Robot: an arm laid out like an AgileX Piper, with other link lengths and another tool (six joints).
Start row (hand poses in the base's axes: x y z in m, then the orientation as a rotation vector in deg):
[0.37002, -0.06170, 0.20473, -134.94, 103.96, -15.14]
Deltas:
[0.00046, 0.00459, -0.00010, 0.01, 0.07, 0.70]
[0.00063, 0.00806, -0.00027, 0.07, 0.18, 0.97]
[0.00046, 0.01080, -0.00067, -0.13, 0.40, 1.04]
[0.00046, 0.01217, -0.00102, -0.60, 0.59, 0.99]
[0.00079, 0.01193, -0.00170, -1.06, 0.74, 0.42]
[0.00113, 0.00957, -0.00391, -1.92, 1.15, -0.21]
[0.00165, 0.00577, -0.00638, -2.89, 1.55, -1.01]
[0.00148, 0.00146, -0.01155, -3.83, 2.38, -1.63]
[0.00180, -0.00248, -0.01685, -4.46, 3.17, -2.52]
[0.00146, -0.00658, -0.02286, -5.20, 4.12, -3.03]
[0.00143, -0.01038, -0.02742, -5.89, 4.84, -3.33]
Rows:
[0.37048, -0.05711, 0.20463, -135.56, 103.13, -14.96]
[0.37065, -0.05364, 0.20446, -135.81, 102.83, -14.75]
[0.37048, -0.05090, 0.20406, -136.12, 102.90, -14.68]
[0.37048, -0.04953, 0.20371, -136.50, 103.17, -14.93]
[0.37081, -0.04977, 0.20303, -136.41, 104.08, -15.28]
[0.37115, -0.05213, 0.20082, -136.68, 105.29, -15.73]
[0.37167, -0.05593, 0.19835, -136.86, 106.74, -16.33]
[0.37150, -0.06024, 0.19318, -137.40, 108.15, -16.38]
[0.37182, -0.06418, 0.18788, -137.47, 109.81, -16.21]
[0.37148, -0.06828, 0.18187, -138.02, 111.10, -15.90]
[0.37145, -0.07208, 0.17731, -138.60, 112.01, -15.78]

